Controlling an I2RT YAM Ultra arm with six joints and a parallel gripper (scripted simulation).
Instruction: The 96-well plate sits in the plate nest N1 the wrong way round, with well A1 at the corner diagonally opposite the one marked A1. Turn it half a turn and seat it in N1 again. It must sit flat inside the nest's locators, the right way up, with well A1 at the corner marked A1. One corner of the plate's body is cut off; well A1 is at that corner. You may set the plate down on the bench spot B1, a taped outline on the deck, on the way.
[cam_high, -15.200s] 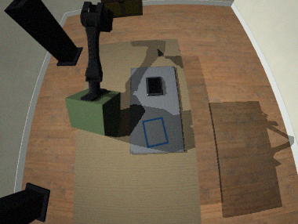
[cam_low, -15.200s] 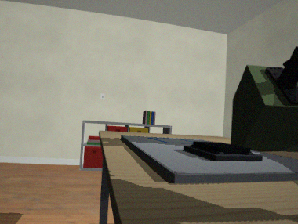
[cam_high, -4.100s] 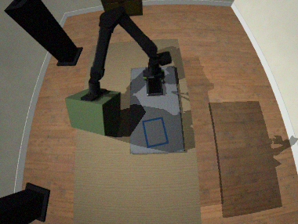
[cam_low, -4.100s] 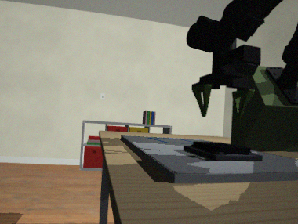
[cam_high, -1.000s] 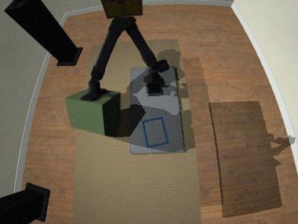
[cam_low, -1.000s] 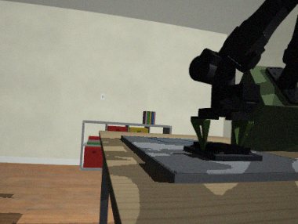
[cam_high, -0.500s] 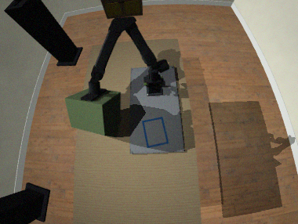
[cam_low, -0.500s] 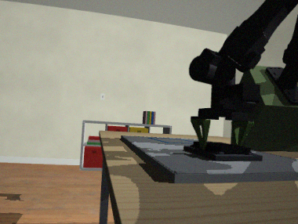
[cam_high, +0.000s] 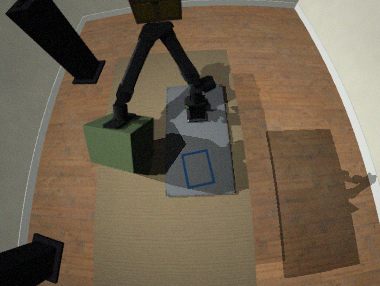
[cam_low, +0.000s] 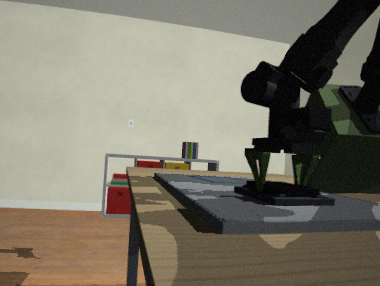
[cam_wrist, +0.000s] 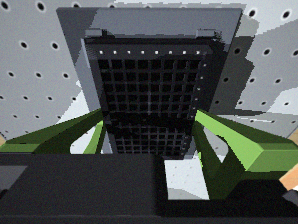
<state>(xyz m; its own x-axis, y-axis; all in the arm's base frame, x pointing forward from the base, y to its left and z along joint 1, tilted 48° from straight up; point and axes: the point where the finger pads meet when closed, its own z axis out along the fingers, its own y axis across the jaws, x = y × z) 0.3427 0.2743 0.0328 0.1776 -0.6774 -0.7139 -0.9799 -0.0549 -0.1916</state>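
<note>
The black 96-well plate lies right at my hand. Also, from my hand: plate nest N1: 1 cm below.
</note>
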